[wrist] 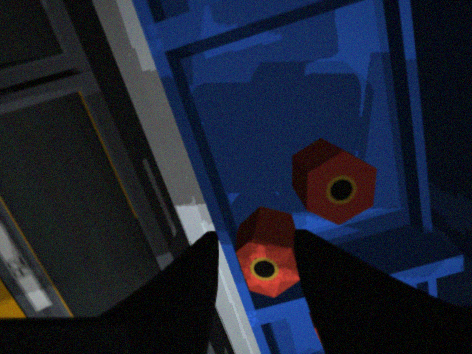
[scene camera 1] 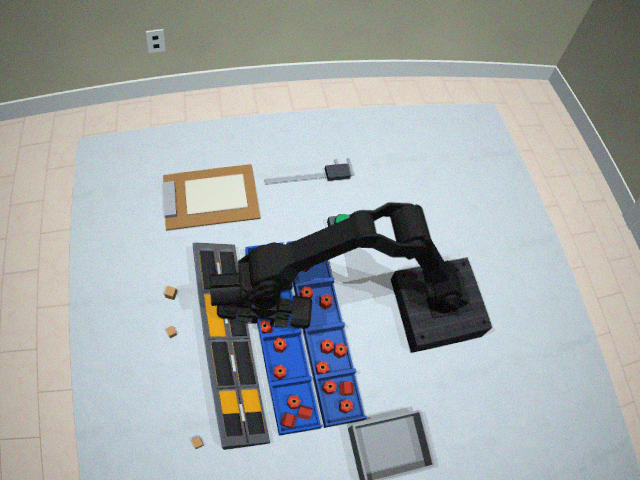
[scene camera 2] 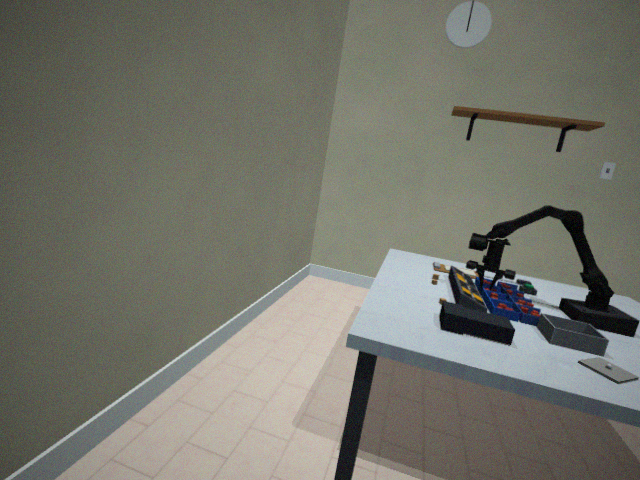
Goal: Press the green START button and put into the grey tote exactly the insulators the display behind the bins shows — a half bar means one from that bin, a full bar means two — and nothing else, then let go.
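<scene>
My gripper [scene camera 2: 487, 285] [wrist: 256, 241] is shut on a red hexagonal insulator [wrist: 265, 270] [scene camera 1: 265, 326], low at the edge of a blue bin beside the display. Another insulator [wrist: 341, 190] lies in that bin, right of the fingers. The display [scene camera 1: 232, 339] [scene camera 2: 467, 295] shows a full amber bar [scene camera 1: 215, 315] in the second row, left cell, and half bars [scene camera 1: 229, 401] [scene camera 1: 251, 401] in both bottom cells; the arm hides parts of the upper rows. More insulators [scene camera 1: 279, 344] [scene camera 1: 327, 345] lie in the blue bins. The grey tote [scene camera 1: 425, 439] [scene camera 2: 573, 346] shows no insulators. The green button [scene camera 1: 342, 219] [scene camera 2: 528, 285] is partly behind the arm in scene camera 1.
A clipboard [scene camera 1: 216, 194] and a caliper [scene camera 1: 338, 171] lie beyond the bins. Small wooden cubes [scene camera 1: 170, 292] [scene camera 1: 171, 331] [scene camera 1: 196, 442] lie behind the display. A long black box [scene camera 2: 475, 324] stands near the display's end, and a flat plate [scene camera 2: 607, 370] lies near the tote.
</scene>
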